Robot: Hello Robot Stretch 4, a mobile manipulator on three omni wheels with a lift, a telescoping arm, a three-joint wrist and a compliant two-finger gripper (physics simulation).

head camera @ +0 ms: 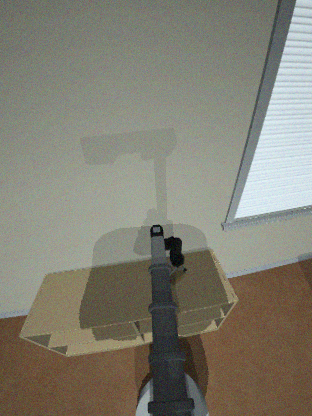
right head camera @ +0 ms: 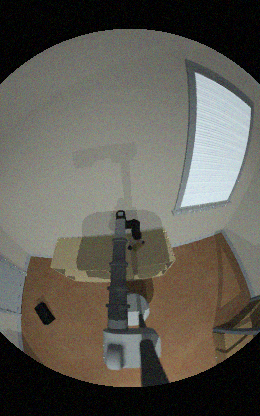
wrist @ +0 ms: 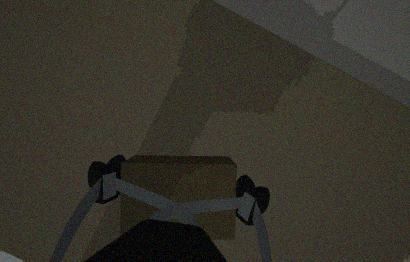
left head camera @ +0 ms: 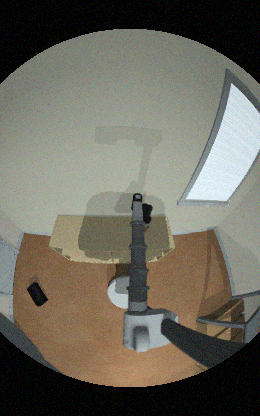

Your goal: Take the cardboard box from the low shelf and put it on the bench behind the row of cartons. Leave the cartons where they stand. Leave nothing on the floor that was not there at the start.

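Pixels of known places: gripper, fingertip midpoint: (head camera: 175,276) (right head camera: 135,246) (wrist: 181,181); robot's base at its link origin: (right head camera: 131,308) (left head camera: 124,290).
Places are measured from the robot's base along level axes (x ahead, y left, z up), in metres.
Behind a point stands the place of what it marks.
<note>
The brown cardboard box (wrist: 177,175) @[z 0.684, x 0.581, y -0.078 m] (head camera: 177,278) @[z 0.682, x 0.535, y -0.095 m] (right head camera: 134,260) is between the two fingertips of my gripper (wrist: 181,181) @[z 0.638, x 0.569, y -0.087 m] (right head camera: 136,245) @[z 0.638, x 0.569, y -0.087 m]. In the wrist view both dark finger pads stand against its sides, and the gripper is shut on it. The gripper is over the right half of the low tan shelf unit (head camera: 60,300) @[z 0.583, x 0.499, y 0.622 m] (left head camera: 67,232) @[z 0.583, x 0.493, y 0.608 m] (right head camera: 65,250) @[z 0.583, x 0.530, y 0.637 m]. The box's lower part is hidden in the wrist view, and its height above the shelf top is hard to tell. The row of cartons and the bench cannot be made out clearly.
The shelf unit stands along the wall, left of the window (head camera: 277,135) @[z 1.347, x 0.847, y -0.633 m] (left head camera: 220,150) @[z 1.406, x 0.848, y -0.646 m] (right head camera: 222,140) @[z 1.497, x 0.869, y -0.841 m]. A small black object (left head camera: 37,294) @[z -0.024, x -0.365, y 1.246 m] (right head camera: 45,313) @[z -0.024, x -0.357, y 1.236 m] lies on the floor at the left. A dark-framed piece of furniture (left head camera: 222,320) @[z 0.245, x -0.709, y -1.334 m] (right head camera: 235,331) with brown parts stands at the lower right.
</note>
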